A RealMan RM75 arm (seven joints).
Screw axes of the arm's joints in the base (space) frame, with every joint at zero. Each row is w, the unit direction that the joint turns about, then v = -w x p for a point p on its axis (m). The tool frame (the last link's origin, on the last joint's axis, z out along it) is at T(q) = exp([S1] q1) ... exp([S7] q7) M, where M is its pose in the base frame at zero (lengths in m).
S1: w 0 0 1 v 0.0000 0.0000 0.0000
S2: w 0 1 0 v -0.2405 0.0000 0.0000
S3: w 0 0 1 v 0.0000 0.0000 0.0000
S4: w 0 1 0 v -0.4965 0.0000 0.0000
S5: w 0 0 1 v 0.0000 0.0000 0.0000
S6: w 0 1 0 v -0.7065 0.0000 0.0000
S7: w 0 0 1 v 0.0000 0.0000 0.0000
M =
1 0 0 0.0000
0 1 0 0.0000
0 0 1 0.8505
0 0 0 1
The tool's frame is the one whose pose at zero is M.
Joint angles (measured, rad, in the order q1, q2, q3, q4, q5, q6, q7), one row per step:
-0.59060 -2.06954 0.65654 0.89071 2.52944 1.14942 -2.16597
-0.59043 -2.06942 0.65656 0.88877 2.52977 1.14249 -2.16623
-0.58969 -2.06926 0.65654 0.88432 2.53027 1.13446 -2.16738
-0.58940 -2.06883 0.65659 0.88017 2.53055 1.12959 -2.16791
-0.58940 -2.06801 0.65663 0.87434 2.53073 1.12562 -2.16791
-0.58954 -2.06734 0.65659 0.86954 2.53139 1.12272 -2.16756
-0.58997 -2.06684 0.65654 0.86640 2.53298 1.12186 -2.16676
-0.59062 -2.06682 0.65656 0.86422 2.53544 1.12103 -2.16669
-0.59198 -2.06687 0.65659 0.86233 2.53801 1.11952 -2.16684
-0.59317 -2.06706 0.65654 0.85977 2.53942 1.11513 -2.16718
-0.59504 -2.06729 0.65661 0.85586 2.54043 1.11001 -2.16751
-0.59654 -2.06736 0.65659 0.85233 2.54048 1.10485 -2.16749
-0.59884 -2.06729 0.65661 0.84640 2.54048 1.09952 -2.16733
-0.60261 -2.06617 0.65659 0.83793 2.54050 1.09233 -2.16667
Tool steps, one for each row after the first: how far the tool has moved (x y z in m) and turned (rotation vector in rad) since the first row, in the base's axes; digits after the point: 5 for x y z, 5 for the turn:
-0.00070 0.00042 0.00020 0.00484 0.00239 0.00167
-0.00198 0.00047 -0.00009 0.00915 0.00370 0.00603
-0.00290 0.00041 -0.00047 0.01088 0.00417 0.00913
-0.00390 0.00021 -0.00116 0.01077 0.00396 0.01239
-0.00470 0.00002 -0.00175 0.01008 0.00422 0.01479
-0.00519 -0.00017 -0.00220 0.00809 0.00529 0.01582
-0.00550 -0.00028 -0.00266 0.00621 0.00680 0.01683
-0.00554 -0.00007 -0.00302 0.00510 0.00867 0.01717
-0.00573 0.00034 -0.00335 0.00664 0.01027 0.01804
-0.00577 0.00090 -0.00397 0.00796 0.01122 0.01882
-0.00584 0.00146 -0.00441 0.01007 0.01184 0.01932
-0.00588 0.00203 -0.00536 0.01069 0.01155 0.02018
-0.00588 0.00304 -0.00626 0.01170 0.01203 0.02061

